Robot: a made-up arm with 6 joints. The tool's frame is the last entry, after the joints. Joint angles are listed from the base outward.
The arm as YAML. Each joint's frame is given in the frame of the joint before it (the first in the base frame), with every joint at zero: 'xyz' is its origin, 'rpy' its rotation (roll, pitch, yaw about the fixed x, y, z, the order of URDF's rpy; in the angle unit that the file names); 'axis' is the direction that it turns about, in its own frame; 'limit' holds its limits. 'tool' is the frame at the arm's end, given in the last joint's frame.
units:
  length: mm
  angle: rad
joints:
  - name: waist
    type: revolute
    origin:
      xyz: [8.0, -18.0, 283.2]
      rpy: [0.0, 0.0, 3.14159]
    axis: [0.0, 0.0, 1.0]
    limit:
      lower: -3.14
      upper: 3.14
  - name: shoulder
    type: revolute
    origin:
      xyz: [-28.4, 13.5, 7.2]
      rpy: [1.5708, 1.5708, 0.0]
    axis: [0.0, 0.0, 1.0]
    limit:
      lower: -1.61
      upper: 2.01
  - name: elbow
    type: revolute
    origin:
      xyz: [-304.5, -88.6, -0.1]
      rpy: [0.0, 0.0, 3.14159]
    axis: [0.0, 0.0, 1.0]
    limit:
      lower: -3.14
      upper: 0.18
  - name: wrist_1
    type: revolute
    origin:
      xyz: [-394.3, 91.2, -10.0]
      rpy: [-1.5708, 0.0, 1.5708]
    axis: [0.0, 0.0, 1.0]
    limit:
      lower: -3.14
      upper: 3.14
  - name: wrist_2
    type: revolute
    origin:
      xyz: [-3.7, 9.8, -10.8]
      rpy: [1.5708, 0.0, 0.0]
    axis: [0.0, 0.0, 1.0]
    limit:
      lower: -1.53
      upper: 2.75
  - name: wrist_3
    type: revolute
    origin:
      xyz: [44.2, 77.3, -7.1]
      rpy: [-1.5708, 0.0, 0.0]
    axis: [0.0, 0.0, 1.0]
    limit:
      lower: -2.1
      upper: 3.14
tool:
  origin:
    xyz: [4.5, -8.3, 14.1]
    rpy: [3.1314, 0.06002, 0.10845]
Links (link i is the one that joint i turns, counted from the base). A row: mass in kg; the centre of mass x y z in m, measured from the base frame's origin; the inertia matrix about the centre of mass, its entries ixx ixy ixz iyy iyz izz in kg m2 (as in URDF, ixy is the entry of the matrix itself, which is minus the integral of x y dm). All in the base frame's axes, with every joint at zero. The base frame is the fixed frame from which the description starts. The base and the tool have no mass.
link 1: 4.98; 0.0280 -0.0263 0.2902; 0.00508 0 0 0.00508 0 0.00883
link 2: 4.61; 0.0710 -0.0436 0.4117; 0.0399 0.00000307 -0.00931 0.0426 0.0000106 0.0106
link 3: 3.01; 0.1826 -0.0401 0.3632; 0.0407 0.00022 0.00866 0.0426 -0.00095 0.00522
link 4: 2.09; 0.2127 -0.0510 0.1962; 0.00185 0 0 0.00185 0 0.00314
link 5: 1.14; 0.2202 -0.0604 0.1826; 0.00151 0 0.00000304 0.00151 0 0.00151
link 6: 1.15; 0.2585 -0.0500 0.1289; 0.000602 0 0 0.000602 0 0.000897
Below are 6 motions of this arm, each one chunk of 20 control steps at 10 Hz.
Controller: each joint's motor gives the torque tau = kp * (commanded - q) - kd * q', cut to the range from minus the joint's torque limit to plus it. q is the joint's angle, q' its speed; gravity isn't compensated. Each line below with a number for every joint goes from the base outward.
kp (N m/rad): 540 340 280 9.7 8.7 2.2
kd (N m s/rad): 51 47 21 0.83 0.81 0.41
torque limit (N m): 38 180 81 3 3.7 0.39
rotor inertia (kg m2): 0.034 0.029 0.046 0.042 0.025 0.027
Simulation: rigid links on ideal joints. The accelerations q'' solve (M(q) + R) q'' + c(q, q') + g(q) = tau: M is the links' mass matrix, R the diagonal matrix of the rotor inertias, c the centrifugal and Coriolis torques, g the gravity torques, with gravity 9.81 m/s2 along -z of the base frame. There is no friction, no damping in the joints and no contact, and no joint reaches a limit. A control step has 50 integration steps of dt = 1/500 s. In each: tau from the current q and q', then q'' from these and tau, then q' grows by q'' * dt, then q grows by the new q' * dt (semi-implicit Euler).
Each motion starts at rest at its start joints. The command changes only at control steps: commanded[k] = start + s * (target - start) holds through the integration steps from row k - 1 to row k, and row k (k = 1, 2, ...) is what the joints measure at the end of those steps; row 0 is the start. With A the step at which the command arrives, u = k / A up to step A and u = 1 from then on. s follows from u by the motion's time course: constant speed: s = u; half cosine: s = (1 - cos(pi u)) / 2; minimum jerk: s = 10 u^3 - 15 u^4 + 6 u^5; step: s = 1 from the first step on.
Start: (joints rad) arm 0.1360 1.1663 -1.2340 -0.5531 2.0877 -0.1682
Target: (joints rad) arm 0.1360 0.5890 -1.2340 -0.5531 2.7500 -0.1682
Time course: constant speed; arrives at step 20
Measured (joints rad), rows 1 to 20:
1: 0.1366 1.1930 -1.2290 -0.5634 2.0315 -0.1615
2: 0.1358 1.2088 -1.2111 -0.5523 1.9810 -0.1454
3: 0.1354 1.2003 -1.2078 -0.5357 1.9948 -0.1321
4: 0.1357 1.1764 -1.2119 -0.5369 2.0354 -0.1261
5: 0.1360 1.1477 -1.2143 -0.5457 2.0770 -0.1253
6: 0.1360 1.1193 -1.2133 -0.5485 2.1140 -0.1264
7: 0.1360 1.0918 -1.2109 -0.5444 2.1477 -0.1276
8: 0.1360 1.0646 -1.2083 -0.5387 2.1803 -0.1285
9: 0.1360 1.0372 -1.2062 -0.5344 2.2131 -0.1290
10: 0.1360 1.0095 -1.2042 -0.5316 2.2464 -0.1293
11: 0.1360 0.9817 -1.2023 -0.5291 2.2799 -0.1296
12: 0.1360 0.9538 -1.2003 -0.5265 2.3134 -0.1299
13: 0.1360 0.9259 -1.1983 -0.5236 2.3469 -0.1303
14: 0.1360 0.8978 -1.1963 -0.5208 2.3804 -0.1306
15: 0.1360 0.8697 -1.1944 -0.5181 2.4140 -0.1309
16: 0.1360 0.8415 -1.1925 -0.5155 2.4476 -0.1313
17: 0.1360 0.8133 -1.1906 -0.5131 2.4812 -0.1316
18: 0.1360 0.7849 -1.1887 -0.5107 2.5148 -0.1319
19: 0.1360 0.7565 -1.1869 -0.5084 2.5485 -0.1323
20: 0.1360 0.7279 -1.1851 -0.5062 2.5821 -0.1326

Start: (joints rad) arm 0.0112 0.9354 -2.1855 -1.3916 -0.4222 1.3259
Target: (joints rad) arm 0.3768 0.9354 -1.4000 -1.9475 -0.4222 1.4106
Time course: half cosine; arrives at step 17
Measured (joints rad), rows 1 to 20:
1: 0.0125 0.9733 -2.1512 -1.4012 -0.4148 1.3242
2: 0.0183 1.0358 -2.0882 -1.4517 -0.3661 1.3148
3: 0.0301 1.0819 -2.0348 -1.5098 -0.3264 1.3016
4: 0.0481 1.0999 -1.9937 -1.5473 -0.3201 1.2931
5: 0.0715 1.0982 -1.9538 -1.5707 -0.3293 1.2938
6: 0.0990 1.0896 -1.9053 -1.5970 -0.3378 1.3017
7: 0.1297 1.0826 -1.8458 -1.6353 -0.3408 1.3126
8: 0.1626 1.0795 -1.7781 -1.6841 -0.3396 1.3235
9: 0.1966 1.0786 -1.7073 -1.7372 -0.3369 1.3335
10: 0.2303 1.0779 -1.6378 -1.7888 -0.3345 1.3427
11: 0.2627 1.0761 -1.5724 -1.8357 -0.3329 1.3519
12: 0.2926 1.0734 -1.5129 -1.8771 -0.3315 1.3610
13: 0.3190 1.0702 -1.4608 -1.9129 -0.3301 1.3698
14: 0.3412 1.0671 -1.4177 -1.9425 -0.3287 1.3778
15: 0.3584 1.0644 -1.3848 -1.9653 -0.3273 1.3846
16: 0.3701 1.0621 -1.3633 -1.9804 -0.3261 1.3899
17: 0.3758 1.0605 -1.3541 -1.9870 -0.3252 1.3935
18: 0.3771 1.0587 -1.3532 -1.9858 -0.3235 1.3958
19: 0.3770 1.0566 -1.3543 -1.9810 -0.3214 1.3974
20: 0.3768 1.0554 -1.3549 -1.9781 -0.3206 1.3985

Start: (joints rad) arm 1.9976 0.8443 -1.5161 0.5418 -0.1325 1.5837
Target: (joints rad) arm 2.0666 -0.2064 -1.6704 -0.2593 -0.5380 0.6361
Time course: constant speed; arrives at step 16
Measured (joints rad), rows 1 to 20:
1: 1.9998 0.8621 -1.4887 0.5268 -0.1022 1.5714
2: 2.0037 0.8697 -1.4559 0.5166 -0.0260 1.5436
3: 2.0083 0.8413 -1.4532 0.4877 -0.0012 1.5029
4: 2.0128 0.7842 -1.4694 0.4303 -0.0363 1.4501
5: 2.0173 0.7145 -1.4868 0.3655 -0.0865 1.3892
6: 2.0217 0.6437 -1.4982 0.3093 -0.1246 1.3252
7: 2.0260 0.5756 -1.5049 0.2620 -0.1493 1.2613
8: 2.0303 0.5094 -1.5101 0.2172 -0.1685 1.1981
9: 2.0346 0.4433 -1.5161 0.1706 -0.1892 1.1353
10: 2.0389 0.3762 -1.5235 0.1211 -0.2139 1.0722
11: 2.0433 0.3078 -1.5319 0.0696 -0.2423 1.0088
12: 2.0476 0.2385 -1.5410 0.0169 -0.2735 0.9450
13: 2.0519 0.1683 -1.5506 -0.0366 -0.3068 0.8811
14: 2.0563 0.0974 -1.5608 -0.0910 -0.3421 0.8173
15: 2.0606 0.0258 -1.5715 -0.1463 -0.3794 0.7538
16: 2.0649 -0.0465 -1.5829 -0.2026 -0.4189 0.6909
17: 2.0663 -0.0969 -1.5986 -0.2383 -0.4695 0.6447
18: 2.0664 -0.1229 -1.6023 -0.2452 -0.4992 0.6214
19: 2.0664 -0.1309 -1.5979 -0.2394 -0.4992 0.6119
20: 2.0665 -0.1300 -1.5919 -0.2331 -0.4845 0.6081

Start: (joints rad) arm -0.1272 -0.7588 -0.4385 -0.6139 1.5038 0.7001
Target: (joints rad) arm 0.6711 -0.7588 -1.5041 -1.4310 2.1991 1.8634
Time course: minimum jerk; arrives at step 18
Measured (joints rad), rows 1 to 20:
1: -0.1265 -0.7468 -0.3871 -0.5821 1.5003 0.7012
2: -0.1209 -0.7311 -0.3571 -0.5070 1.5173 0.7015
3: -0.1062 -0.7252 -0.3754 -0.4920 1.5334 0.7096
4: -0.0796 -0.7237 -0.4188 -0.5344 1.5513 0.7331
5: -0.0395 -0.7228 -0.4777 -0.5888 1.5834 0.7744
6: 0.0138 -0.7216 -0.5521 -0.6405 1.6302 0.8335
7: 0.0790 -0.7203 -0.6418 -0.6972 1.6877 0.9095
8: 0.1532 -0.7194 -0.7438 -0.7641 1.7534 1.0007
9: 0.2331 -0.7195 -0.8536 -0.8396 1.8252 1.1035
10: 0.3149 -0.7208 -0.9660 -0.9193 1.9012 1.2137
11: 0.3943 -0.7236 -1.0758 -0.9995 1.9787 1.3266
12: 0.4677 -0.7280 -1.1777 -1.0773 2.0545 1.4373
13: 0.5316 -0.7337 -1.2672 -1.1489 2.1247 1.5410
14: 0.5838 -0.7401 -1.3404 -1.2104 2.1853 1.6331
15: 0.6228 -0.7464 -1.3946 -1.2580 2.2328 1.7098
16: 0.6484 -0.7516 -1.4295 -1.2892 2.2653 1.7681
17: 0.6624 -0.7549 -1.4467 -1.3042 2.2831 1.8073
18: 0.6680 -0.7560 -1.4515 -1.3059 2.2892 1.8293
19: 0.6700 -0.7550 -1.4509 -1.3003 2.2887 1.8386
20: 0.6707 -0.7533 -1.4495 -1.2943 2.2864 1.8409

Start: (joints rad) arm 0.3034 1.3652 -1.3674 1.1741 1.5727 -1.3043
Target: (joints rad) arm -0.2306 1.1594 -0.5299 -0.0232 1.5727 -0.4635
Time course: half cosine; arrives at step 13
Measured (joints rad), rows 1 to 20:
1: 0.2989 1.3983 -1.3621 1.1853 1.5053 -1.2955
2: 0.2819 1.4266 -1.3196 1.1551 1.4372 -1.2721
3: 0.2512 1.4327 -1.2666 1.0736 1.4221 -1.2351
4: 0.2084 1.4200 -1.2038 0.9719 1.4258 -1.1819
5: 0.1558 1.3978 -1.1271 0.8552 1.4281 -1.1115
6: 0.0964 1.3722 -1.0381 0.7194 1.4267 -1.0265
7: 0.0335 1.3454 -0.9430 0.5693 1.4241 -0.9317
8: -0.0290 1.3181 -0.8488 0.4166 1.4223 -0.8327
9: -0.0877 1.2915 -0.7617 0.2729 1.4218 -0.7352
10: -0.1392 1.2671 -0.6864 0.1471 1.4221 -0.6449
11: -0.1805 1.2465 -0.6274 0.0464 1.4228 -0.5666
12: -0.2093 1.2310 -0.5881 -0.0233 1.4234 -0.5048
13: -0.2240 1.2214 -0.5708 -0.0578 1.4236 -0.4627
14: -0.2287 1.2160 -0.5688 -0.0647 1.4211 -0.4395
15: -0.2300 1.2129 -0.5700 -0.0619 1.4169 -0.4290
16: -0.2304 1.2116 -0.5701 -0.0593 1.4149 -0.4253
17: -0.2305 1.2112 -0.5698 -0.0584 1.4149 -0.4245
18: -0.2306 1.2110 -0.5696 -0.0583 1.4152 -0.4246
19: -0.2306 1.2109 -0.5696 -0.0585 1.4153 -0.4250
20: -0.2306 1.2109 -0.5696 -0.0586 1.4152 -0.4252

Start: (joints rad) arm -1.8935 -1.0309 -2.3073 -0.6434 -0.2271 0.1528
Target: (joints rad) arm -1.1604 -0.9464 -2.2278 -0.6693 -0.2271 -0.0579
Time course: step
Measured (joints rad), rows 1 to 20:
1: -1.6885 -1.0426 -2.2862 -0.7474 -0.3624 0.1092
2: -1.3239 -1.0654 -2.2991 -0.7259 -0.3921 0.0464
3: -1.1982 -1.0737 -2.2973 -0.5800 -0.3572 0.0049
4: -1.1676 -1.0626 -2.2819 -0.5844 -0.3568 -0.0152
5: -1.1618 -1.0471 -2.2682 -0.6437 -0.3531 -0.0270
6: -1.1608 -1.0359 -2.2611 -0.6742 -0.3465 -0.0350
7: -1.1605 -1.0309 -2.2596 -0.6755 -0.3439 -0.0393
8: -1.1604 -1.0303 -2.2611 -0.6697 -0.3461 -0.0405
9: -1.1603 -1.0317 -2.2632 -0.6667 -0.3502 -0.0399
10: -1.1604 -1.0335 -2.2647 -0.6665 -0.3536 -0.0387
11: -1.1604 -1.0347 -2.2654 -0.6669 -0.3553 -0.0376
12: -1.1604 -1.0351 -2.2655 -0.6671 -0.3555 -0.0370
13: -1.1604 -1.0351 -2.2653 -0.6671 -0.3551 -0.0367
14: -1.1604 -1.0349 -2.2650 -0.6671 -0.3545 -0.0368
15: -1.1604 -1.0347 -2.2648 -0.6672 -0.3542 -0.0369
16: -1.1604 -1.0346 -2.2648 -0.6672 -0.3540 -0.0370
17: -1.1604 -1.0345 -2.2648 -0.6672 -0.3540 -0.0370
18: -1.1604 -1.0345 -2.2648 -0.6672 -0.3541 -0.0371
19: -1.1604 -1.0346 -2.2648 -0.6672 -0.3541 -0.0371
20: -1.1604 -1.0346 -2.2649 -0.6672 -0.3542 -0.0371

